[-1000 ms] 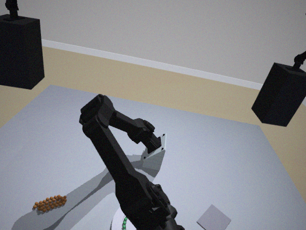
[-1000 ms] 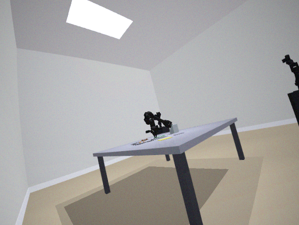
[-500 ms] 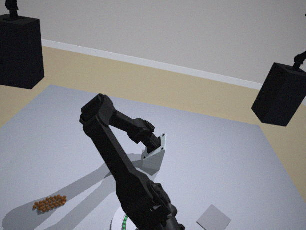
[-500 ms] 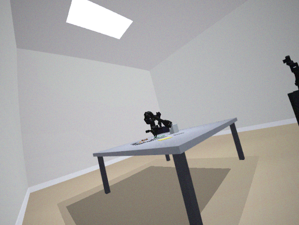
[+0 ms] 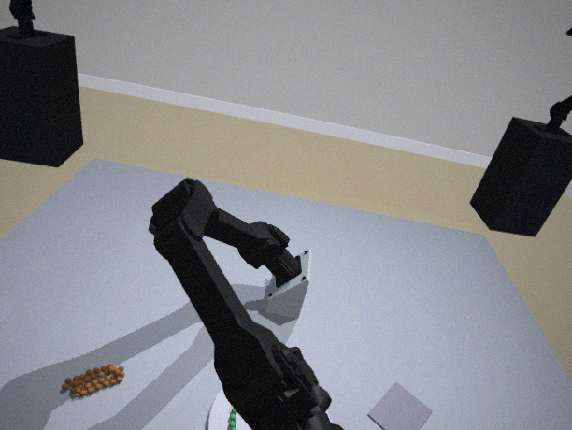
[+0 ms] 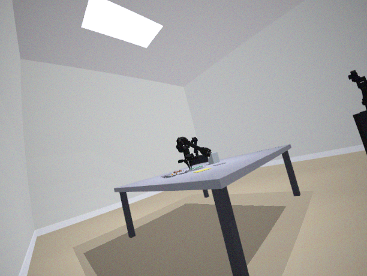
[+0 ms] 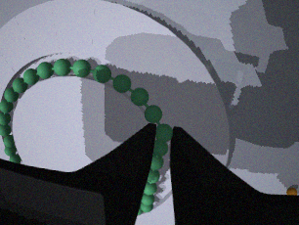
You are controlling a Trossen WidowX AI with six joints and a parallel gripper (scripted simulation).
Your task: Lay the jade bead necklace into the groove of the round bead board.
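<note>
Right now my gripper tip is 6 cm past the round bead board and 1 cm above it. The rest, counted from my gripper tip: yellow strip (13 cm ahead, 23 cm to the left, 2 cm below); then flat grey square (11 cm behind, 24 cm to the left, 2 cm below).
</note>
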